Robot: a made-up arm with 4 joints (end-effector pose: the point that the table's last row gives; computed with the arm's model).
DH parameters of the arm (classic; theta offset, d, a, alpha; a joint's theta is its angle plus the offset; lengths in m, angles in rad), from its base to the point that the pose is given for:
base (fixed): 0 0 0 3.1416
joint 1: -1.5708 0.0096 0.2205 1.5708
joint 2: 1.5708 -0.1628 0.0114 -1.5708
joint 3: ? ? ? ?
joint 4: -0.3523 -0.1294 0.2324 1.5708
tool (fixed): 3.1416 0.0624 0 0
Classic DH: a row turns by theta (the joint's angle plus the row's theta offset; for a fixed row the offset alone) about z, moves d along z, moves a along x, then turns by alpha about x.
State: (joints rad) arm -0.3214 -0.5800 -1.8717 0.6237
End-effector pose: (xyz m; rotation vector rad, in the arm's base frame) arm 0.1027 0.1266 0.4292 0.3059 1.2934 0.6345
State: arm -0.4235 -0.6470 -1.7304 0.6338
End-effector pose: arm 0.0392 0.0876 0.4125 0.3518 1.1777 0.7240
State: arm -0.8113 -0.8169 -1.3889 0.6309
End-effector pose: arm -0.0742 -0.0269 0.3418 0.4523 1.0094 1.0400
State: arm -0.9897 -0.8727 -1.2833 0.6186
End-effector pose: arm -0.0885 -0.0708 0.3149 0.4725 1.0068 1.1819
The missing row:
joint 3: -1.2185 0 0.2113 0
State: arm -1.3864 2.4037 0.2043 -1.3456
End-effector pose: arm -0.2086 -0.0187 -0.1812 -1.7199 -0.8306 -0.4573
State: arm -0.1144 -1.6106 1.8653 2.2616
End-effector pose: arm 0.4405 0.2883 0.1205 0.8148 1.6773 1.7413
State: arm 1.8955 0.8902 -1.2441 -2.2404
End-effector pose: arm 0.2253 -0.3164 -0.1000 -1.9051 -1.1436 0.3050
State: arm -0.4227 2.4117 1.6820 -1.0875
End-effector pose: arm 0.0526 -0.0442 0.1120 -2.2871 -0.7779 0.9109
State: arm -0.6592 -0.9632 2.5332 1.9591
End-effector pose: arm 0.2728 0.4298 0.1813 0.1263 1.8864 1.3146
